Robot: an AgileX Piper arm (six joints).
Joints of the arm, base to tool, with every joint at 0 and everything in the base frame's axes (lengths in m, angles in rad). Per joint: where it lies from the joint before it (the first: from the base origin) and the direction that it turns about. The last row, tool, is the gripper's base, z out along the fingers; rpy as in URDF.
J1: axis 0 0 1 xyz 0 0 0.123
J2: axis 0 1 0 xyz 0 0 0
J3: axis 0 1 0 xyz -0.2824 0 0.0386
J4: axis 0.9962 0 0.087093 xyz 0.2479 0 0.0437
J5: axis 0 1 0 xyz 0 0 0
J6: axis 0.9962 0 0.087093 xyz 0.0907 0 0.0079
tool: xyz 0 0 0 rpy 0 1.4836 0
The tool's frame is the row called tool.
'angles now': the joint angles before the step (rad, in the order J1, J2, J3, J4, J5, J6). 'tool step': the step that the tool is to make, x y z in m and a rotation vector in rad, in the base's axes. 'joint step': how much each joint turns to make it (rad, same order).
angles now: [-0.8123 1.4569 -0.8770 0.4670 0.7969 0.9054]
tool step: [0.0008 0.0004 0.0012 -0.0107 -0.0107 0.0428]
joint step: [-0.0017 0.0000 -0.0032 0.0187 0.0075 -0.0564]
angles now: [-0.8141 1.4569 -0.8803 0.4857 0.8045 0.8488]
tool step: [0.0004 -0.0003 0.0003 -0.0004 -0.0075 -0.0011]
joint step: [-0.0013 0.0001 0.0000 0.0092 -0.0036 -0.0068]
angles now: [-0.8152 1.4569 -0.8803 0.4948 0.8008 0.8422]
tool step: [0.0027 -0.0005 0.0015 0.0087 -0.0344 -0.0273]
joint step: [-0.0001 -0.0001 0.0001 0.0405 -0.0197 -0.0005]
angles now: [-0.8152 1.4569 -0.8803 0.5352 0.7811 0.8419]
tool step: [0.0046 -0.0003 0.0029 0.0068 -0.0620 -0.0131]
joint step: [-0.0012 0.0001 0.0001 0.0820 -0.0246 -0.0452]
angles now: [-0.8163 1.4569 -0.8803 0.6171 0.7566 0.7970]
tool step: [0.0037 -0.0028 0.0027 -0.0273 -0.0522 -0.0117]
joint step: [-0.0010 0.0000 0.0002 0.0591 -0.0448 -0.0498]
